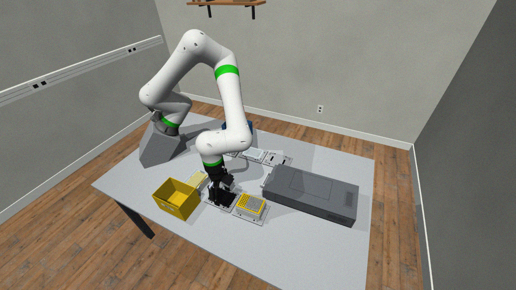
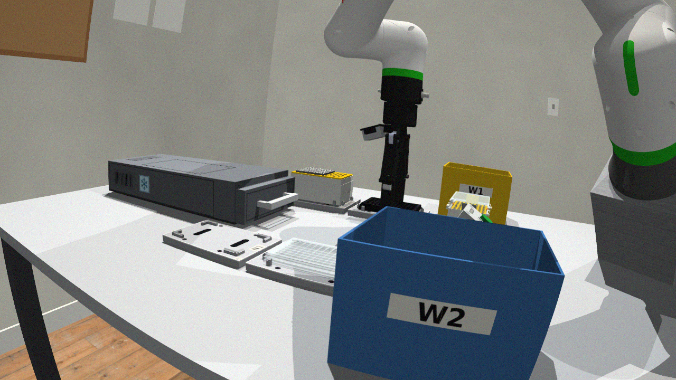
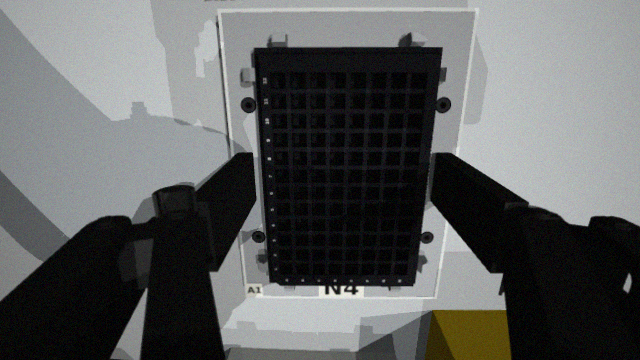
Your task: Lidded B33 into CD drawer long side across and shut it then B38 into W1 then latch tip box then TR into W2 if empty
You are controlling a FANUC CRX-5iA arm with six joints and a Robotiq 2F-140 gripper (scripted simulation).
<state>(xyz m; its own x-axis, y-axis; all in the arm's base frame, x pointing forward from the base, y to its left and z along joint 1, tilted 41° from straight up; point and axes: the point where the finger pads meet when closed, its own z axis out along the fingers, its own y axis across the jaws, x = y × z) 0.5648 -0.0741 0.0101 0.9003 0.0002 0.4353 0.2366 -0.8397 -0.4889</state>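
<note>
My hand is 2 cm above the black assay plate. Round my hand: yellow bin W1: 17 cm to the right, 15 cm behind; DONE key box: 24 cm behind, 14 cm to the left, 2 cm above; tip rack TR: 16 cm ahead, 4 cm to the left, 2 cm above.
</note>
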